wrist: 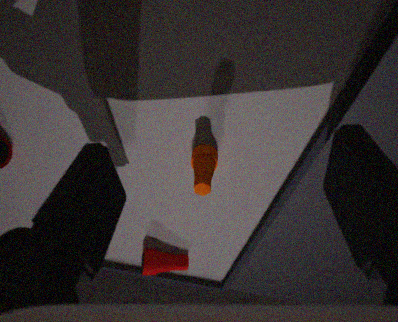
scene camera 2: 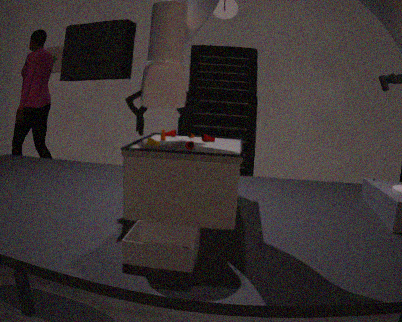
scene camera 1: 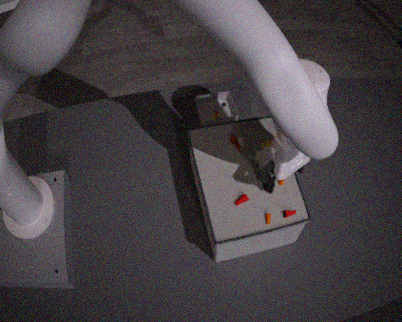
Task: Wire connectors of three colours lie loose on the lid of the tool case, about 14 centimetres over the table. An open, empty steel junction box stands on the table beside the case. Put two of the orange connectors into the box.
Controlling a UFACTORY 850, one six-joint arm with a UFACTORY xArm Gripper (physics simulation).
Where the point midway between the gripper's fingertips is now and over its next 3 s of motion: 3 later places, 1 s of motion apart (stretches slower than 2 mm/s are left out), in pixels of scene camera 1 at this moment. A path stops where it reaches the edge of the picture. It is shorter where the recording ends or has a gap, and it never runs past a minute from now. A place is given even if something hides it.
The gripper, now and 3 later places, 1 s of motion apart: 282,178; 282,169; 234,80; 217,78
